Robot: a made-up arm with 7 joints.
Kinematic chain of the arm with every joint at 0, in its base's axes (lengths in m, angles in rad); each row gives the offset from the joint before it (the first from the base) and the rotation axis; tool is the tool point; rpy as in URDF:
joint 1: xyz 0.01 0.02 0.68 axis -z
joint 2: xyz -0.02 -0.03 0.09 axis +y
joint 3: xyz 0 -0.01 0.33 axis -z
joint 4: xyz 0 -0.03 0.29 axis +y
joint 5: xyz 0.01 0 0.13 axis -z
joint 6: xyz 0 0 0.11 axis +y
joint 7: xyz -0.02 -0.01 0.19 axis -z
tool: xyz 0.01 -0.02 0.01 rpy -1.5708 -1.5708 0
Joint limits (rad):
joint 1: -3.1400..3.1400
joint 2: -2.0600..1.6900
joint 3: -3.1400..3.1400
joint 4: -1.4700..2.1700
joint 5: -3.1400..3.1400
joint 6: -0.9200..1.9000
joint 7: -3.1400..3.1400
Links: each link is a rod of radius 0.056 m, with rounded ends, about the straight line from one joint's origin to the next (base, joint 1, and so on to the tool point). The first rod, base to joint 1, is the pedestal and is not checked.
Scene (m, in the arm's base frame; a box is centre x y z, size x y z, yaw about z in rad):
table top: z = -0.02
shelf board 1: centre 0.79 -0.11 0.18 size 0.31 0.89 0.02 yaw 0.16
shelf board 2: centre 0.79 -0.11 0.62 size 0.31 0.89 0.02 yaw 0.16
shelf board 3: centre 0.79 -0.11 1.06 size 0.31 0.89 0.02 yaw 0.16
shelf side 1: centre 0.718 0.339 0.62 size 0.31 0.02 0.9 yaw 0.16
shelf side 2: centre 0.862 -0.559 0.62 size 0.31 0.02 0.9 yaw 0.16
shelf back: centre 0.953 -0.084 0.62 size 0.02 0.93 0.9 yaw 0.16
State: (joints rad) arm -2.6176 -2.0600 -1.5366 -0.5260 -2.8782 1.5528 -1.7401
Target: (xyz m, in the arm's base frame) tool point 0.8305 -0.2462 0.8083
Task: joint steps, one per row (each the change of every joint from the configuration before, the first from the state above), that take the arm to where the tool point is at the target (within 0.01 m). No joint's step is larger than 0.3 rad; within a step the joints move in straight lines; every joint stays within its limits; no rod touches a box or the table.
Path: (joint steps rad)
1: 0.1999 0.0431 0.0662 -0.0660 0.0580 0.0940 -0.1539
2: 0.2000 0.0431 0.0663 -0.0661 0.0580 0.0941 -0.1538
3: 0.1999 0.0431 0.0662 -0.0660 0.0580 0.0940 -0.1539
4: -0.0136 0.1091 -0.1393 -0.2161 -0.1138 0.0122 0.1554
5: -0.0135 0.1091 -0.1392 -0.2161 -0.1137 0.0122 0.1554
6: -0.0136 0.1091 -0.1392 -0.2161 -0.1138 0.0122 0.1554
7: -0.0990 0.0060 0.0105 0.2379 0.0112 -0.1003 -0.0053
8: -0.0991 0.0060 0.0106 0.2379 0.0111 -0.1003 -0.0053
9: -0.0990 0.0060 0.0106 0.2379 0.0112 -0.1004 -0.0052
10: -0.0991 0.0060 0.0105 0.2379 0.0111 -0.1003 -0.0053

